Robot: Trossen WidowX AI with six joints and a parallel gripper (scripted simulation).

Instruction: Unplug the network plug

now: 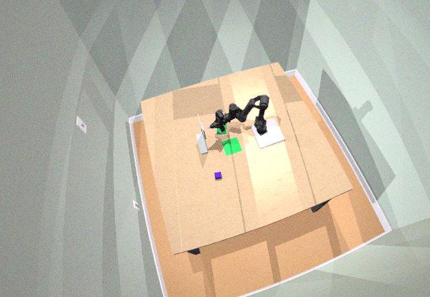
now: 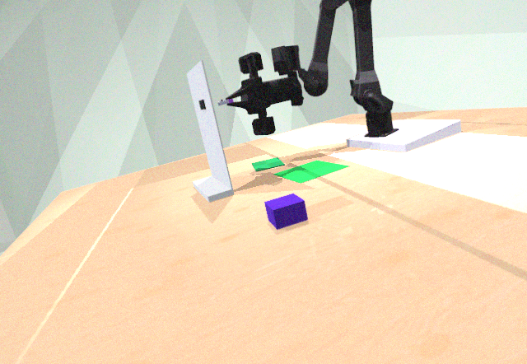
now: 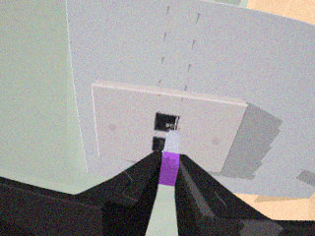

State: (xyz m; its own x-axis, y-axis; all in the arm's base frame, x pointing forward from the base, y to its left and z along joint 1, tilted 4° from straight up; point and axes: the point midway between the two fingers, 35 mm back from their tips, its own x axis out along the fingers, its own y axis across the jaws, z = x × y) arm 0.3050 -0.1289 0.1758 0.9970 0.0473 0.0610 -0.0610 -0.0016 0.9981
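Now: the green marked square 10 cm behind my gripper tip, 12 cm to the left of it and 18 cm below it. The rest, counted from my gripper tip: purple network plug: right at my gripper tip; grey upright panel: 6 cm ahead, 6 cm below.
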